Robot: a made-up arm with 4 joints.
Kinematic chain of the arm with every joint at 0, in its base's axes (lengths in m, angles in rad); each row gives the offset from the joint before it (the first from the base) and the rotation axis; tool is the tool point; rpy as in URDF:
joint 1: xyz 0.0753 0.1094 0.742 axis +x
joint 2: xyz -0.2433 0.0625 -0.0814 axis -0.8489 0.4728 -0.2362
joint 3: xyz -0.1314 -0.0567 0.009 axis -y
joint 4: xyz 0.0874 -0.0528 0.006 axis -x
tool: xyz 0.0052 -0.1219 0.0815 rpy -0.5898 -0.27 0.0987
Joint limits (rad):
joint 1: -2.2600..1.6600
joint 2: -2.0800..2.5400
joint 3: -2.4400..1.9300
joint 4: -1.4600..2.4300
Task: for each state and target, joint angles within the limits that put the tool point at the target. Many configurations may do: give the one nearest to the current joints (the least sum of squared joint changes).
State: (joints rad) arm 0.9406 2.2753 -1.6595 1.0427
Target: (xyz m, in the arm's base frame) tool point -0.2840 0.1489 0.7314
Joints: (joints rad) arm 0.8502 1.7969 -1.9344 1.6817
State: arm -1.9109 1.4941 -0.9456 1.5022
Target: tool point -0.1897 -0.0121 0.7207
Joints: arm -2.0308 1.4387 -0.8012 2.1067
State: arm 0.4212 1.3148 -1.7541 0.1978
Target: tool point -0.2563 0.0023 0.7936
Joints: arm 0.3847 1.3346 -1.8537 0.2707
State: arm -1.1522 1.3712 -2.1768 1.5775
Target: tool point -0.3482 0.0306 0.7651
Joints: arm -1.7091 1.1546 -2.4400 1.5062
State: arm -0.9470 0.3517 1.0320 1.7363
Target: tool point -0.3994 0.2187 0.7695
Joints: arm -0.7461 0.3182 1.3526 1.3187
